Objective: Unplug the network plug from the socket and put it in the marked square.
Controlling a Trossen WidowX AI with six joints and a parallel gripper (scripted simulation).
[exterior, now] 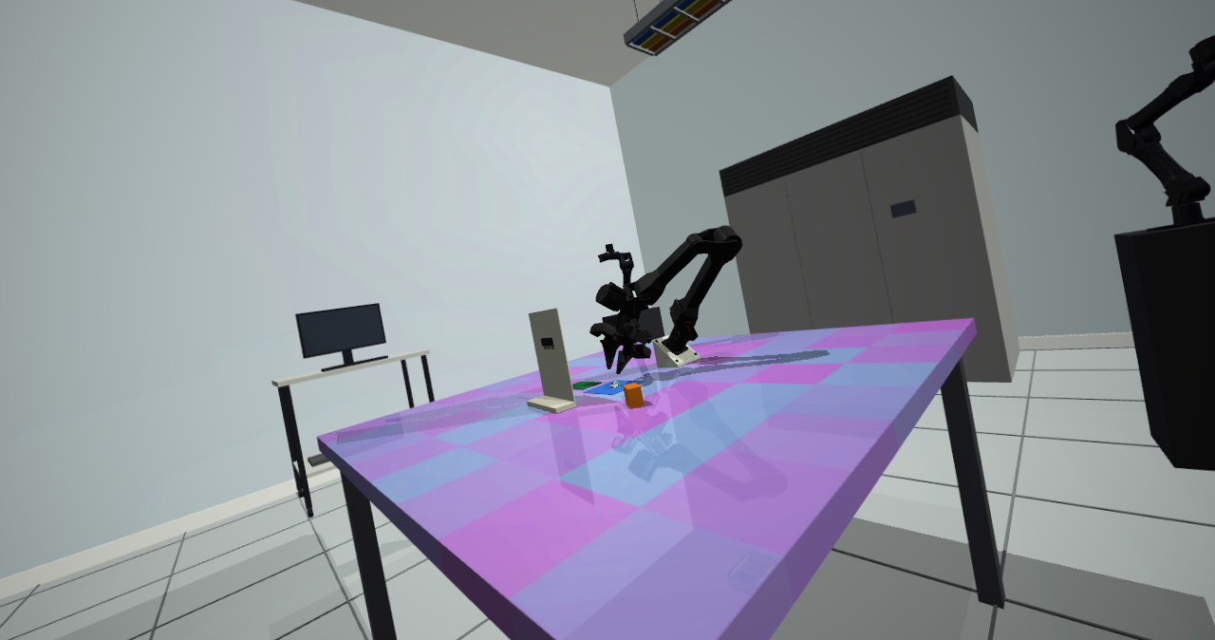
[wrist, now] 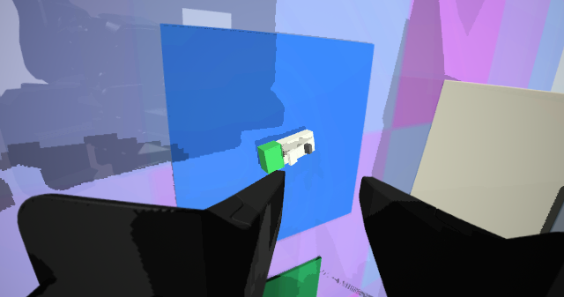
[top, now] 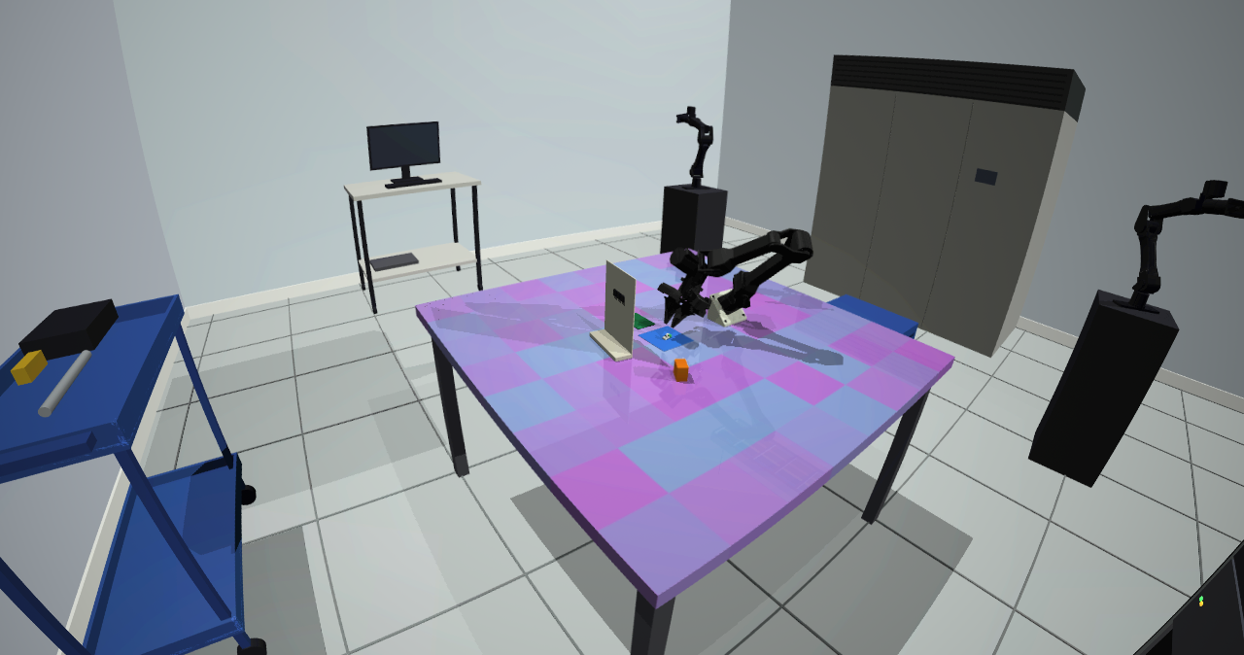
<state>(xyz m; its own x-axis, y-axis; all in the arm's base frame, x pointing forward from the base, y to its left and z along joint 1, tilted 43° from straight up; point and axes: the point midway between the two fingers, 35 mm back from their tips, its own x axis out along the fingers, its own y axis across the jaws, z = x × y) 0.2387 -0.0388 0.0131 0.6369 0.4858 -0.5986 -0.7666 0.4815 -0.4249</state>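
My gripper tip is 3 cm above the thin white tab and 1 cm short of it. From my gripper tip the other things lie so: green plug 3 cm below, 1 cm ahead; then green patch 14 cm to the right, 4 cm below; then blue square 4 cm below, 1 cm ahead.
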